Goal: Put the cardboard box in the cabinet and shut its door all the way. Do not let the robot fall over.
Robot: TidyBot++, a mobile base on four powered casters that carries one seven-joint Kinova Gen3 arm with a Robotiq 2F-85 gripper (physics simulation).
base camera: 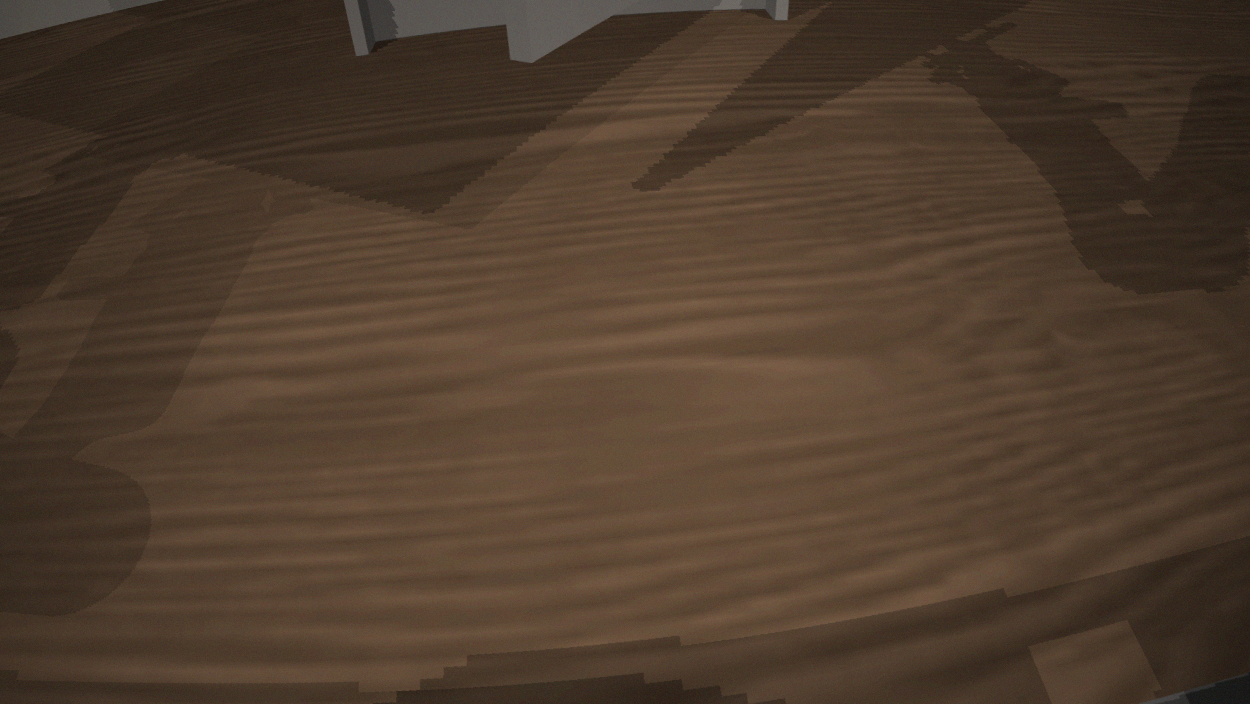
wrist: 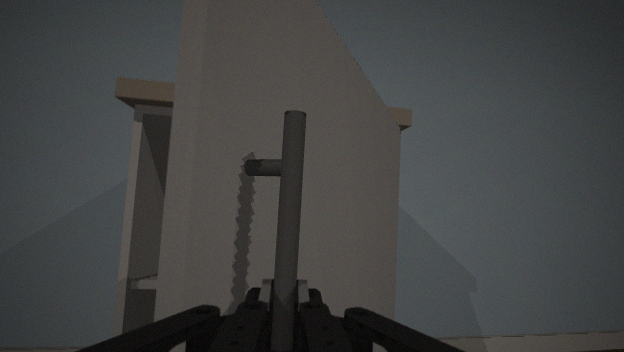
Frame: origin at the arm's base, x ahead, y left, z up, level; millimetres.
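Where they show: gripper, fingertip midpoint: (wrist: pixel 284 296).
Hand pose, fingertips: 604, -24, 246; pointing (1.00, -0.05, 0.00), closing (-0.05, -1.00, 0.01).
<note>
Each offset is from my fingertips to the top centre of the thing, as dx, dy, dz. "spot": to the spot under its first point. Level surfaces: height alone.
The cabinet door (wrist: pixel 340 200) stands open, swung out toward the wrist camera, its free edge at the left. Its grey bar handle @[spot: -19, +0, +55] (wrist: pixel 292 200) runs upright. My gripper (wrist: pixel 284 296) is shut on the handle, low in the wrist view. The cabinet (wrist: pixel 127 225) shows behind the door, with part of its dark inside and a shelf edge at the left, and its tan top (wrist: pixel 145 91) above. In the base camera view the bottom of the cabinet (base camera: pixel 360 30) and the door's lower corner @[spot: -23, +42, -474] (base camera: pixel 537 34) show at the top. The cardboard box does not show in either view.
The wooden floor @[dz -642] (base camera: pixel 612 393) lies between the base and the cabinet, with arm and cabinet shadows across it. A blue-grey wall (wrist: pixel 525 150) stands behind the cabinet, with a pale baseboard (wrist: pixel 560 342) at its foot.
</note>
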